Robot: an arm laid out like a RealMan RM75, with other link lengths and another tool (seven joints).
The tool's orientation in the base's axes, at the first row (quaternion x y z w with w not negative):
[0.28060 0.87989 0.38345 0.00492]
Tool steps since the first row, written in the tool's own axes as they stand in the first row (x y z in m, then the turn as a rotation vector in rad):
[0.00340 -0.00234 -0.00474 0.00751 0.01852 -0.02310]
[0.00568 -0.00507 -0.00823 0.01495 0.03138 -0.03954]
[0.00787 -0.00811 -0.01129 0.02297 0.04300 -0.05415]
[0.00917 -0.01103 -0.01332 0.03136 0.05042 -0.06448]
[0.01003 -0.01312 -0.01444 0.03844 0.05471 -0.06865]
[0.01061 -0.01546 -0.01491 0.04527 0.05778 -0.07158]
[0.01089 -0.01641 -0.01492 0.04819 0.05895 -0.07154]
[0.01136 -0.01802 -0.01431 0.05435 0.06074 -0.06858]
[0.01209 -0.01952 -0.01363 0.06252 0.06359 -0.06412]
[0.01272 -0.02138 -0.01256 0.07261 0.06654 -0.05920]
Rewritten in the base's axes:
[-0.00507 -0.00278 0.00246 -0.00242 -0.00163 0.03041]
[-0.00911 -0.00549 0.00355 -0.00607 -0.00192 0.05226]
[-0.01313 -0.00812 0.00410 -0.01040 -0.00138 0.07210]
[-0.01611 -0.01044 0.00382 -0.01615 -0.00008 0.08615]
[-0.01811 -0.01191 0.00338 -0.02094 0.00300 0.09347]
[-0.01985 -0.01322 0.00224 -0.02585 0.00611 0.09903]
[-0.02056 -0.01361 0.00166 -0.02773 0.00823 0.10039]
[-0.02160 -0.01385 0.00024 -0.03138 0.01427 0.10079]
[-0.02280 -0.01385 -0.00111 -0.03586 0.02289 0.10126]
[-0.02400 -0.01384 -0.00299 -0.04182 0.03284 0.10187]

